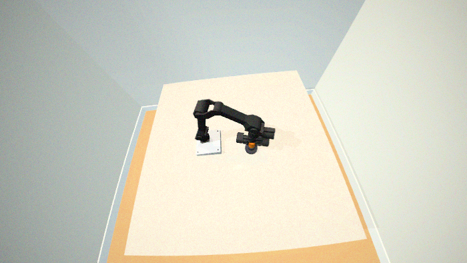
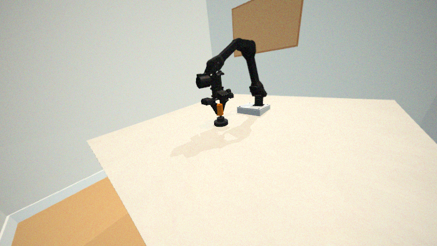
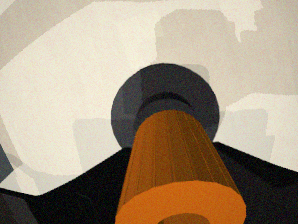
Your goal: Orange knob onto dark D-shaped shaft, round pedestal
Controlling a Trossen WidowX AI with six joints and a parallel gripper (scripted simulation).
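Now: gripper tip 20 mm below the orange knob. Round my gripper tip: dark round pedestal: 40 mm below.
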